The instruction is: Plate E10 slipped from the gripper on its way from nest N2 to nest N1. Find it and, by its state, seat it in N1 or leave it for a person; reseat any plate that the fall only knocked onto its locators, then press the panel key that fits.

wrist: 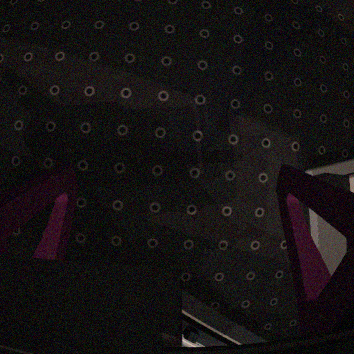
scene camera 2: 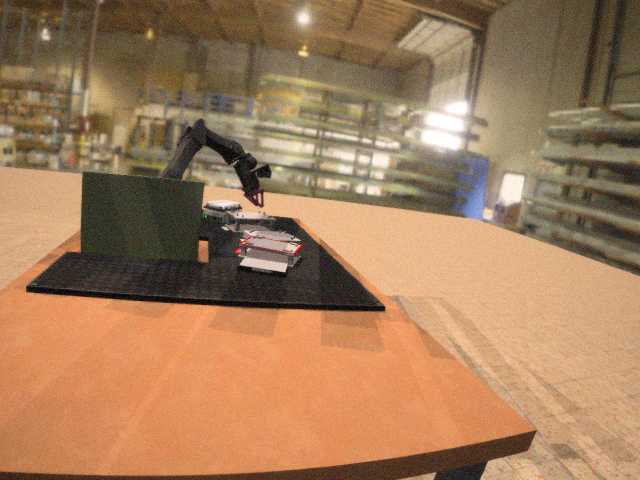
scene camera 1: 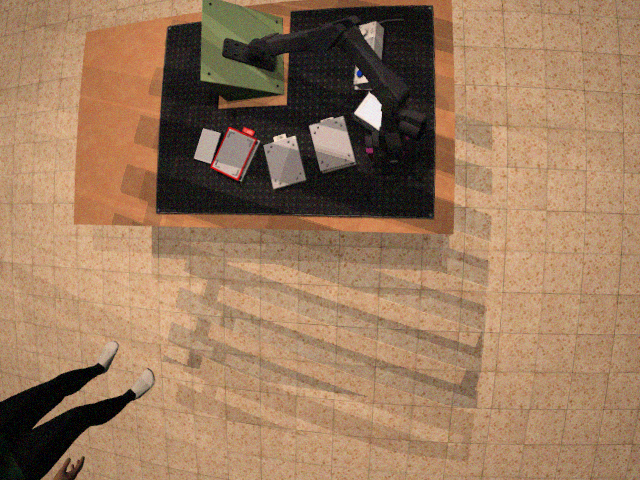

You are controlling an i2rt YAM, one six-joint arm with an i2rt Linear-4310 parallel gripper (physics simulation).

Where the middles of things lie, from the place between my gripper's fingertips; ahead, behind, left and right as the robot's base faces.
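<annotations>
There is the white plate [scene camera 1: 209, 141], and measured from it, my hand is 6 cm above, 6 cm beyond and 66 cm to the left of the plate.
</annotations>
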